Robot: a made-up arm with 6 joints.
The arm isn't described. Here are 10 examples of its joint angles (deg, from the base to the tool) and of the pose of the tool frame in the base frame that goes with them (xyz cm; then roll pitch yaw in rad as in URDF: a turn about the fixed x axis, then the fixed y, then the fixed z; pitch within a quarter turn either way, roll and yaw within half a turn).
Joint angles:
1: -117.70 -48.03 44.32 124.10 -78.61 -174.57
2: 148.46 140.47 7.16 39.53 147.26 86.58
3: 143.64 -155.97 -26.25 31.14 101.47 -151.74
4: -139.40 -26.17 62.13 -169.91 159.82 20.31
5: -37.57 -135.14 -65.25 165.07 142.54 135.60
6: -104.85 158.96 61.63 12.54 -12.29 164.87
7: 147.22 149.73 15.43 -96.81 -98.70 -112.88
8: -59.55 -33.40 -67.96 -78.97 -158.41 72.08
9: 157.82 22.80 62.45 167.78 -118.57 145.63
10: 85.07 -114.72 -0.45 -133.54 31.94 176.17
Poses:
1: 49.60 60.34 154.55 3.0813 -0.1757 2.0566
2: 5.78 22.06 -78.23 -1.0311 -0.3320 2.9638
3: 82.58 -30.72 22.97 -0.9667 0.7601 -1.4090
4: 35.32 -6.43 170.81 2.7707 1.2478 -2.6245
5: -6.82 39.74 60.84 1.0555 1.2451 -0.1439
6: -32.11 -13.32 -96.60 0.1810 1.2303 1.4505
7: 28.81 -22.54 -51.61 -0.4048 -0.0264 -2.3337
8: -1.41 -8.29 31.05 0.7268 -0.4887 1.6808
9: -82.42 3.73 151.19 -2.7170 -0.3637 -0.1869
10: -25.62 -70.17 84.38 0.9555 -1.1768 -0.1293
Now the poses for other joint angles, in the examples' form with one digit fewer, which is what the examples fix.
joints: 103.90 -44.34 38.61 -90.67 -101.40 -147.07
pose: 2.1 -10.0 154.7 2.692 0.196 -2.863
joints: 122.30 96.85 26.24 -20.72 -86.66 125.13
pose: -21.1 82.9 -40.8 0.831 0.374 -1.396
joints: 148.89 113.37 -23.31 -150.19 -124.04 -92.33
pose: -12.5 -21.1 -27.4 -1.156 0.140 3.028
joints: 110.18 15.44 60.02 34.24 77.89 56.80
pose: 1.9 62.6 165.3 2.769 -0.808 -2.140
